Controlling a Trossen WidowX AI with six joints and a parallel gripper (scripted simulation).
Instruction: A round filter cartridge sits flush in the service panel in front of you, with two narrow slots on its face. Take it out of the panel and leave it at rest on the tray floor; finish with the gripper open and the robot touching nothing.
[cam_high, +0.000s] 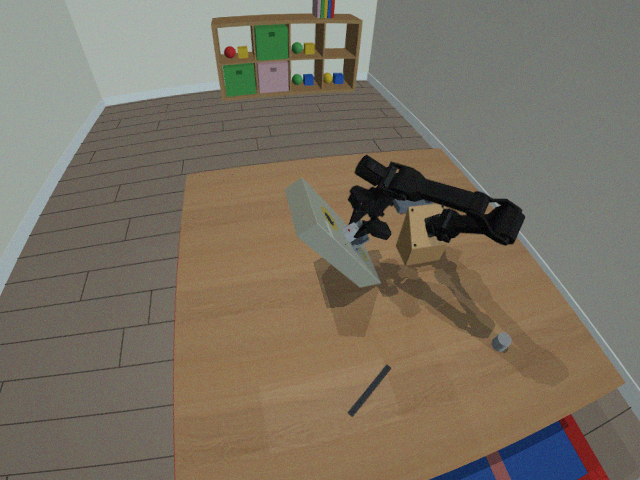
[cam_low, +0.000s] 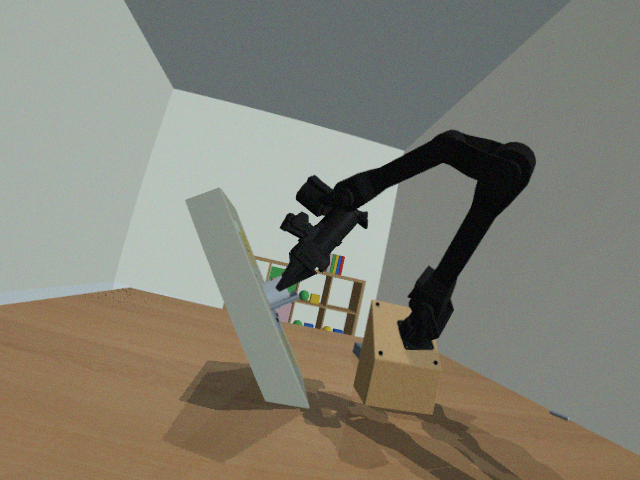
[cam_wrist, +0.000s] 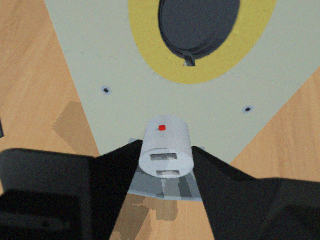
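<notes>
Right now the small grey bracket is 10 mm behind my gripper tip and 40 mm below it. From my gripper tip the other things lie so: grey service panel 40 mm ahead, 10 mm to the right, 20 mm below; then round grey filter cartridge right at my gripper tip; then grey-blue tray 380 mm behind, 250 mm to the right, 160 mm below.
</notes>
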